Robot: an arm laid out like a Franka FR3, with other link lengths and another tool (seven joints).
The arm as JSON. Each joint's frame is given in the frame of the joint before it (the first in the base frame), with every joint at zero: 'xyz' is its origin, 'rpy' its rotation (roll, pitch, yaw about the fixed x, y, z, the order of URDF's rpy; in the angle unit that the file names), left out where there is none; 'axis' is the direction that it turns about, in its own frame. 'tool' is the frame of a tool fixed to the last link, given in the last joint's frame.
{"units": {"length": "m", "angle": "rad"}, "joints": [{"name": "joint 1", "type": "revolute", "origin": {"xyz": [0.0, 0.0, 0.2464], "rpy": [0.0, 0.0, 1.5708]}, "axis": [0.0, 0.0, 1.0]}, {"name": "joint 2", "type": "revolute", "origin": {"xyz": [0.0, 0.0, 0.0], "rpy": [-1.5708, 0.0, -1.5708]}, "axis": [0.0, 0.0, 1.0]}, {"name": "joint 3", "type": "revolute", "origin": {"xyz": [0.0, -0.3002, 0.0], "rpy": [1.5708, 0.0, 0.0]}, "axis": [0.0, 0.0, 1.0]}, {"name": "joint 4", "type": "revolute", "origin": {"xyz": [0.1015, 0.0, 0.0], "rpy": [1.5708, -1.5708, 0.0]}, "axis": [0.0, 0.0, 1.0]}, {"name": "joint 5", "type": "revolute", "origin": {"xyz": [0.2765, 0.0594, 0.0], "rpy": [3.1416, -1.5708, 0.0]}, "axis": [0.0, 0.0, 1.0]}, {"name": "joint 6", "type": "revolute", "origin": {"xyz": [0.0, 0.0, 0.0], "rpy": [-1.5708, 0.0, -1.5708]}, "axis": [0.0, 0.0, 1.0]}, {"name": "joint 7", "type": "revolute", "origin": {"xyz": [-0.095, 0.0, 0.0], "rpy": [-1.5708, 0.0, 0.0]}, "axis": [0.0, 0.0, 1.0]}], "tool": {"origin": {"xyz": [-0.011, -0.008, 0.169], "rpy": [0.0, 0.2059, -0.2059]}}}
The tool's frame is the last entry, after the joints.
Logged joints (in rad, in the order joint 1, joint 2, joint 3, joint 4, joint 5, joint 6, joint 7), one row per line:
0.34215, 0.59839, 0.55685, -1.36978, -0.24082, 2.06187, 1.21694
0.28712, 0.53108, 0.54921, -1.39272, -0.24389, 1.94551, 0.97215
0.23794, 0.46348, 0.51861, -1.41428, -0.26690, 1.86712, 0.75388
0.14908, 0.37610, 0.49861, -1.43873, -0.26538, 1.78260, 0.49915
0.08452, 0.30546, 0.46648, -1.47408, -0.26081, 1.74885, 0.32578
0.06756, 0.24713, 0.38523, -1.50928, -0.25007, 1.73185, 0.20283
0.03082, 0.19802, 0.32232, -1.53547, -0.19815, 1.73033, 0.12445
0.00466, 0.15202, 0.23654, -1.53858, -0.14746, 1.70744, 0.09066
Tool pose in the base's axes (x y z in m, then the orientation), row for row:
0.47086, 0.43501, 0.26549, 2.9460, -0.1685, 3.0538
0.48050, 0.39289, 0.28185, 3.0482, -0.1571, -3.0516
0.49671, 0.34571, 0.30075, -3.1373, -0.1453, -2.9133
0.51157, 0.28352, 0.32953, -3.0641, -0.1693, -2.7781
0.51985, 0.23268, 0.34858, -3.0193, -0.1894, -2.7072
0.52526, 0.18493, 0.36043, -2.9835, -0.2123, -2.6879
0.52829, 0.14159, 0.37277, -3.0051, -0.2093, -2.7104
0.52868, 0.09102, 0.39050, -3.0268, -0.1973, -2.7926
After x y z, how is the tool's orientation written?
As angles about the fixed x, y, z axes (roll, pitch, yaw), in radians.
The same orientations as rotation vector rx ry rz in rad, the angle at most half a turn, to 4 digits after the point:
-0.1548, -2.9633, -0.3018
0.1230, -2.9753, -0.1285
0.3419, -2.9780, 0.0312
0.5492, -2.9340, 0.1596
0.6577, -2.9001, 0.2386
0.6891, -2.8744, 0.2990
0.6529, -2.8820, 0.2637
0.5304, -2.9116, 0.2183

